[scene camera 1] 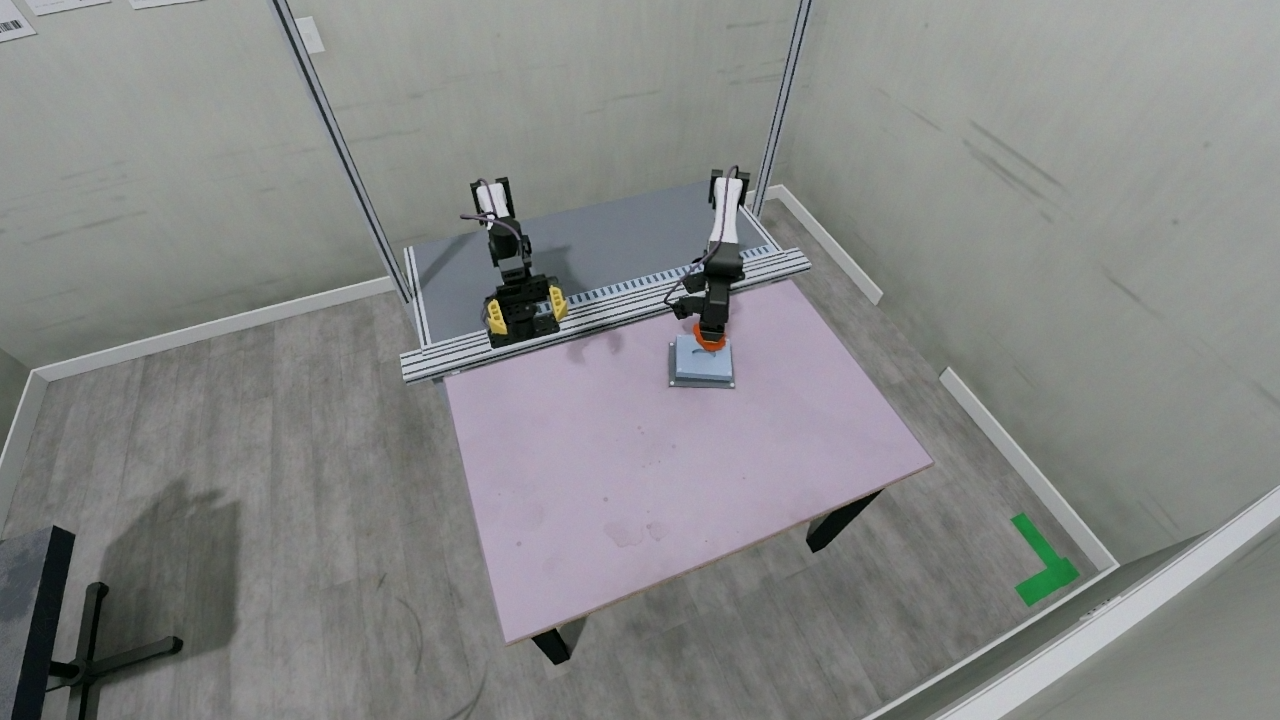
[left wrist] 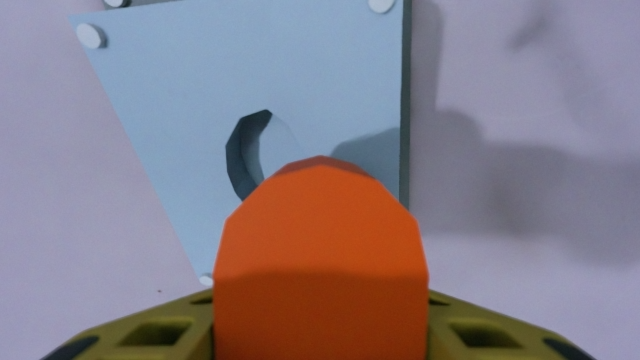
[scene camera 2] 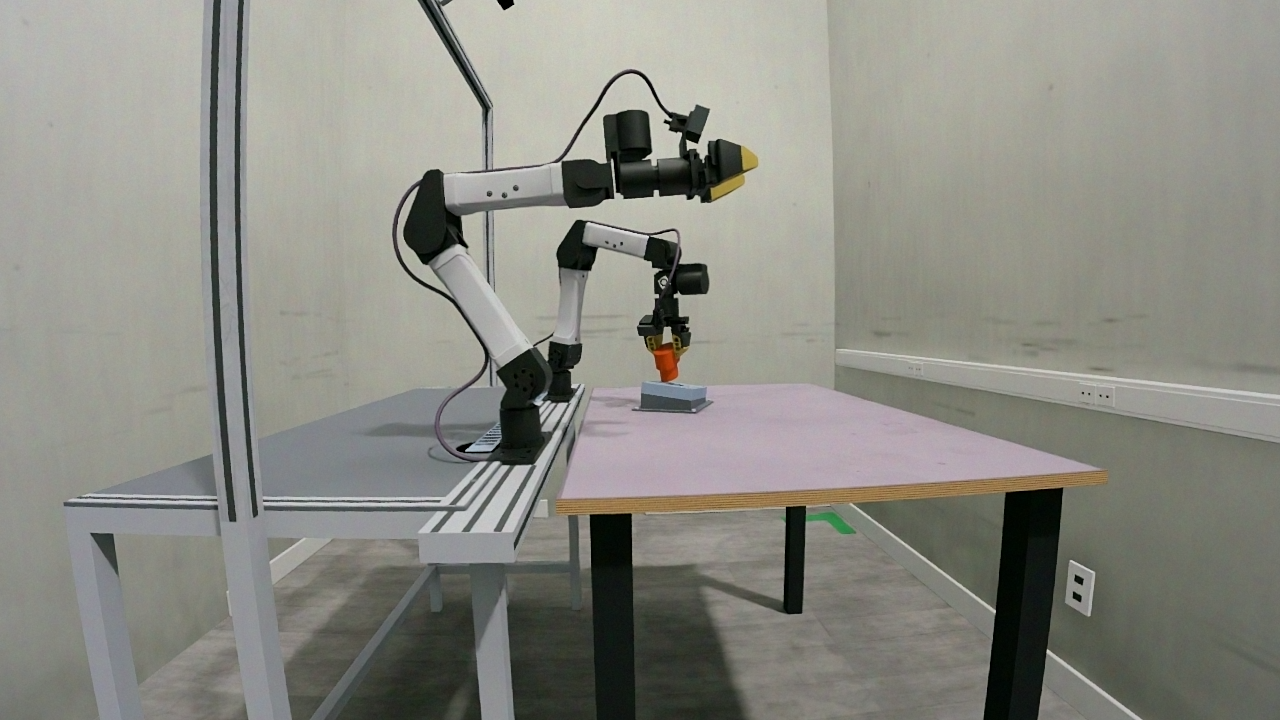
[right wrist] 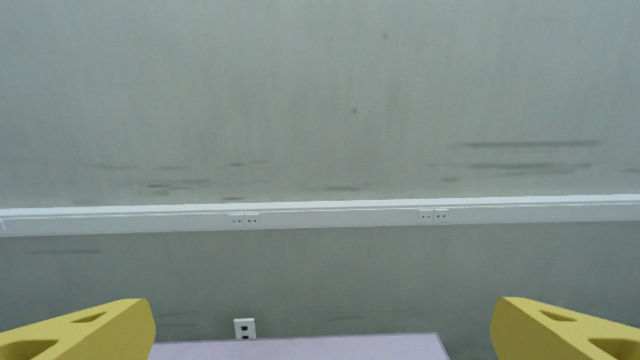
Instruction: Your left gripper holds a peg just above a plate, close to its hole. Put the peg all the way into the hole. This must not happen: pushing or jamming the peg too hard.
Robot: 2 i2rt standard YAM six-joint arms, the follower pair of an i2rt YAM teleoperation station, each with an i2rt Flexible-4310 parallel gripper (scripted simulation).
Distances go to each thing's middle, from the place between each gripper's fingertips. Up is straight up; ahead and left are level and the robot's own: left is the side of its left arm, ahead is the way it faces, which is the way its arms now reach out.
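From my left hand: orange peg (scene camera 2: 665, 361), 20 mm below; light blue plate (scene camera 1: 696, 362), 10 mm ahead, 20 mm to the right, 90 mm below; grey base (scene camera 2: 649, 403), 10 mm ahead, 20 mm to the right, 100 mm below.
From my right hand (scene camera 2: 751, 171): orange peg, 460 mm to the left, 80 mm behind, 330 mm below; grey base, 440 mm to the left, 60 mm behind, 410 mm below; light blue plate, 440 mm to the left, 60 mm behind, 390 mm below.
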